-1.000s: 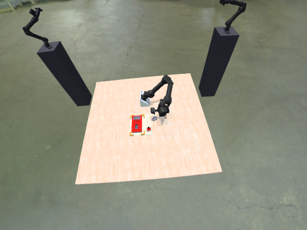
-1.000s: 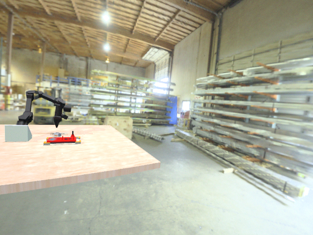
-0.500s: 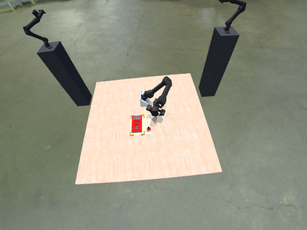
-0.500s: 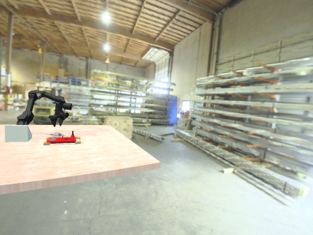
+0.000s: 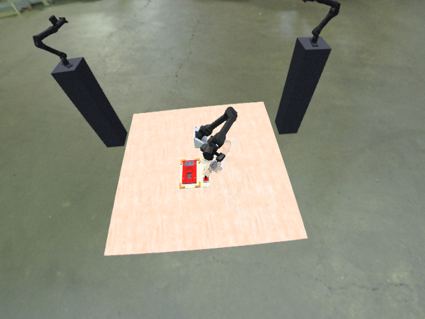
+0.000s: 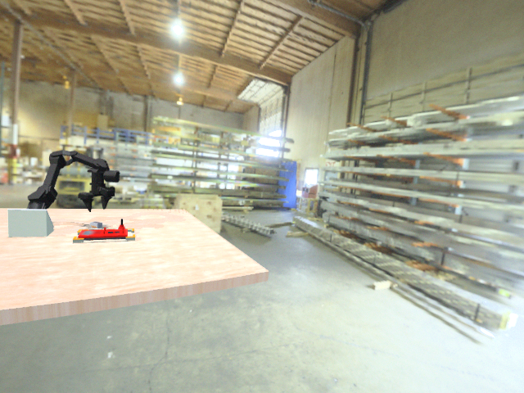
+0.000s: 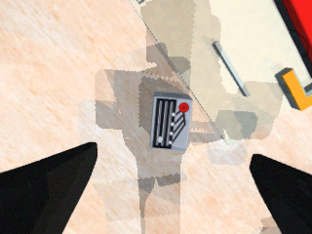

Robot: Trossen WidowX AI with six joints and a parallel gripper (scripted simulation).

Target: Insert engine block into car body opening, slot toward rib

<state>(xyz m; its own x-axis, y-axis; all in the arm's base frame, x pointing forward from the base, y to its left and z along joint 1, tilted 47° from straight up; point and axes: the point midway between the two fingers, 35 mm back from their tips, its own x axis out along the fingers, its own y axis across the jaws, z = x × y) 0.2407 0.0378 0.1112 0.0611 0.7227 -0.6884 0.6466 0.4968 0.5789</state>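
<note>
Now: the grey engine block 80 mm below my gripper tip. Also, from my gripper tip: plate (60 mm ahead, 160 mm to the right, 80 mm below).
</note>
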